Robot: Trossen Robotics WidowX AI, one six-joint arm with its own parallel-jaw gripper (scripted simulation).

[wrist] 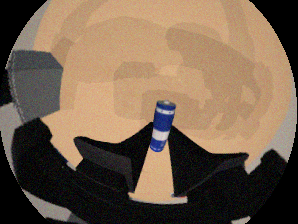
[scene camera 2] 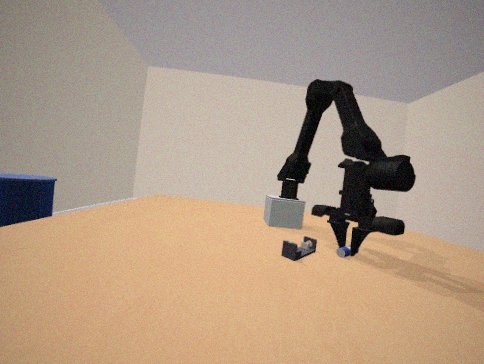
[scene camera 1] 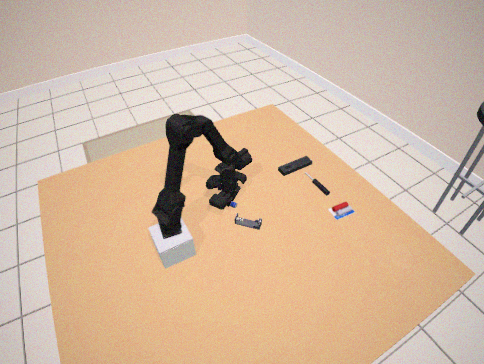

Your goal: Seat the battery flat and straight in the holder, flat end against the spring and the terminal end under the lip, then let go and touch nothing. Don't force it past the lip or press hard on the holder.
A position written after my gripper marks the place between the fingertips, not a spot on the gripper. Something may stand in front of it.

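My own gripper (scene camera 2: 347,254) is visible to me, and I find the same gripper (wrist: 160,126) in the view from the wrist, while from the scene I see my gripper (scene camera 1: 229,204) as well. There is also a battery (wrist: 163,114).
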